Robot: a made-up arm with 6 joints. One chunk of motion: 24 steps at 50 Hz.
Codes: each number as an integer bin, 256 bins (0 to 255) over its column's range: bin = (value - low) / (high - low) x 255, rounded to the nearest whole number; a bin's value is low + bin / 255 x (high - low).
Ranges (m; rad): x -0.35..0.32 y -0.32..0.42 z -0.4..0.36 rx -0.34..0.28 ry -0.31..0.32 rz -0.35..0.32
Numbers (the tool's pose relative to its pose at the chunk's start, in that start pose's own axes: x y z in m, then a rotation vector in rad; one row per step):
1: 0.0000 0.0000 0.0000 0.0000 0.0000 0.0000
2: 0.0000 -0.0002 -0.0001 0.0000 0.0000 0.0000
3: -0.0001 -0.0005 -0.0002 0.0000 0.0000 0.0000
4: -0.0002 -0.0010 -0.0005 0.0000 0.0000 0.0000
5: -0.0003 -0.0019 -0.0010 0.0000 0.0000 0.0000
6: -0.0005 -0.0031 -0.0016 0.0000 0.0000 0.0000
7: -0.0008 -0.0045 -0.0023 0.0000 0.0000 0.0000
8: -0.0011 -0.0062 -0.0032 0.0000 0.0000 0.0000
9: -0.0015 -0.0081 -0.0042 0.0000 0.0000 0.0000
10: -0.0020 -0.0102 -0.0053 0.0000 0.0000 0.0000
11: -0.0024 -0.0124 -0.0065 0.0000 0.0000 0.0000
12: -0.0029 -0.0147 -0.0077 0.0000 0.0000 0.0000
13: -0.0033 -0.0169 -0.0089 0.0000 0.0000 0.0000
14: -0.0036 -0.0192 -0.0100 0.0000 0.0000 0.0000
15: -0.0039 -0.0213 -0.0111 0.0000 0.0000 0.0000
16: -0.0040 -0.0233 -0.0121 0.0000 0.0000 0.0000
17: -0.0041 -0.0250 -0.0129 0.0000 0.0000 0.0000
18: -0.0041 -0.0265 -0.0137 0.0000 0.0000 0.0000
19: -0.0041 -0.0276 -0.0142 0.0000 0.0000 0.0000
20: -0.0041 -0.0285 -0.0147 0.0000 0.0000 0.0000
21: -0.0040 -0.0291 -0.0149 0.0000 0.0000 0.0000
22: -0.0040 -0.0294 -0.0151 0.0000 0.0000 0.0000
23: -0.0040 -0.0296 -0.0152 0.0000 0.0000 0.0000
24: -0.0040 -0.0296 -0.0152 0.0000 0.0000 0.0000
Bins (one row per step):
1: 133 110 134 140 125 133
2: 133 110 134 140 125 133
3: 133 110 134 140 125 133
4: 133 110 134 140 125 133
5: 133 110 134 140 125 133
6: 133 109 134 140 125 133
7: 133 109 133 140 125 133
8: 133 108 133 140 125 133
9: 133 107 133 140 125 133
10: 132 107 132 140 125 133
11: 132 106 132 140 125 133
12: 132 105 132 140 125 133
13: 132 104 131 140 125 133
14: 132 104 131 140 125 133
15: 132 103 130 140 125 133
16: 132 102 130 140 125 133
17: 132 102 130 140 125 133
18: 132 101 130 140 125 133
19: 132 101 129 140 125 133
20: 132 100 129 140 125 133
21: 132 100 129 140 125 133
22: 132 100 129 140 125 133
23: 132 100 129 140 125 133
24: 132 100 129 140 125 133

